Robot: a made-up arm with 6 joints.
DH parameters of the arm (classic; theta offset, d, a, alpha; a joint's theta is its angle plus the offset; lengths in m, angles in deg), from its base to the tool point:
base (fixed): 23.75 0 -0.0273 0
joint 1: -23.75 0.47 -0.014 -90
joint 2: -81.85 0 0.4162 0
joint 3: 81.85 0.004 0.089 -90
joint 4: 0 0.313 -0.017 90
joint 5: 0 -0.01 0.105 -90
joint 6: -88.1 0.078 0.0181 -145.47
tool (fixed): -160.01 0.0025 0 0
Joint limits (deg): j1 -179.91..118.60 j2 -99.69..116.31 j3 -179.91..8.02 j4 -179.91..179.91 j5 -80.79..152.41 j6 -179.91..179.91
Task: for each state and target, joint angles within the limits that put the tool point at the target. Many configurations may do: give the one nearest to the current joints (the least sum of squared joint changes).
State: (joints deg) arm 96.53 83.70 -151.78 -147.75 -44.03 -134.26
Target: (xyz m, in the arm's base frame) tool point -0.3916 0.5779 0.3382
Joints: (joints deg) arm 115.41 85.22 -151.53 -145.76 -43.01 -134.66
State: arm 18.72 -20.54 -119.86 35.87 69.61 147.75
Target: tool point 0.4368 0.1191 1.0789
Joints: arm 14.78 4.93 -117.02 35.50 67.37 146.79
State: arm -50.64 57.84 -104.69 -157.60 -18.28 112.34
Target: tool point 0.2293 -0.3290 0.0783
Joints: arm -59.42 86.97 -90.63 -162.79 -15.43 111.53
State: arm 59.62 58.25 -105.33 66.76 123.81 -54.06
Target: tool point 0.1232 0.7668 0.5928
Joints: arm 71.62 62.05 -137.92 83.72 94.99 -46.47
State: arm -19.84 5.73 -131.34 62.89 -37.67 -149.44
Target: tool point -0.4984 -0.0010 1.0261
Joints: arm -12.75 -44.77 -155.00 61.29 -55.93 -151.44
